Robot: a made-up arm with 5 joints.
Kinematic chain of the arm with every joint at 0, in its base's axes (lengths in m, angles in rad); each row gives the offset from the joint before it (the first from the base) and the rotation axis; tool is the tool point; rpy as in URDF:
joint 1: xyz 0.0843 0 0.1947 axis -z
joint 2: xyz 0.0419 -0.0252 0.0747 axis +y
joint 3: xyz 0.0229 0 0.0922 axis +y
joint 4: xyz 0.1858 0 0.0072 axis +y
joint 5: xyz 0.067 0.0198 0 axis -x
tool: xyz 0 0 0 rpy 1.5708 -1.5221 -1.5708
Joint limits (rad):
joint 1: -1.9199..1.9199
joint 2: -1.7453..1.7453
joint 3: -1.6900..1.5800
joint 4: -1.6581..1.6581
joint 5: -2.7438..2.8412
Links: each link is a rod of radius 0.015 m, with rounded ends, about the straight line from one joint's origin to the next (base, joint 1, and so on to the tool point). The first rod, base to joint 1, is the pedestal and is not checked.
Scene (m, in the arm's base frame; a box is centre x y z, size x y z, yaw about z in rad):
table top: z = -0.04
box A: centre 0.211 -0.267 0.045 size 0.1 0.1 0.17 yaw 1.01
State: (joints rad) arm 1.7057 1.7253 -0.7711 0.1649 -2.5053
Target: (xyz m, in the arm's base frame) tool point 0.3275 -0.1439 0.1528
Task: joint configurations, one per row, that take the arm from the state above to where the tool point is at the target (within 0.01 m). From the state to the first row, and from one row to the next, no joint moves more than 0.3 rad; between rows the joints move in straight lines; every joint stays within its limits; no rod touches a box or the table.
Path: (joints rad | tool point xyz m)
1: 1.7485 1.4611 -0.8396 0.2435 -2.5114 | 0.0198 -0.3285 0.1034
2: 1.7914 1.1969 -0.9080 0.3222 -2.5174 | -0.0022 -0.3609 0.1973
3: 1.8342 0.9327 -0.9765 0.4008 -2.5235 | -0.0192 -0.3632 0.2978
4: 1.8771 0.6685 -1.0449 0.4795 -2.5295 | -0.0275 -0.3357 0.3957
5: 1.9199 0.4043 -1.1134 0.5581 -2.5356 | -0.0240 -0.2817 0.4817
6: 1.6390 0.4907 -0.9437 0.6562 -2.5295 | 0.0561 -0.3339 0.4142
7: 1.3580 0.5771 -0.7739 0.7542 -2.5235 | 0.1527 -0.3423 0.3421
8: 1.0771 0.6635 -0.6042 0.8523 -2.5174 | 0.2424 -0.3052 0.2711
9: 0.7961 0.7500 -0.4345 0.9503 -2.5114 | 0.3046 -0.2328 0.2065
10: 0.5152 0.8364 -0.2647 1.0484 -2.5053 | 0.3275 -0.1439 0.1528

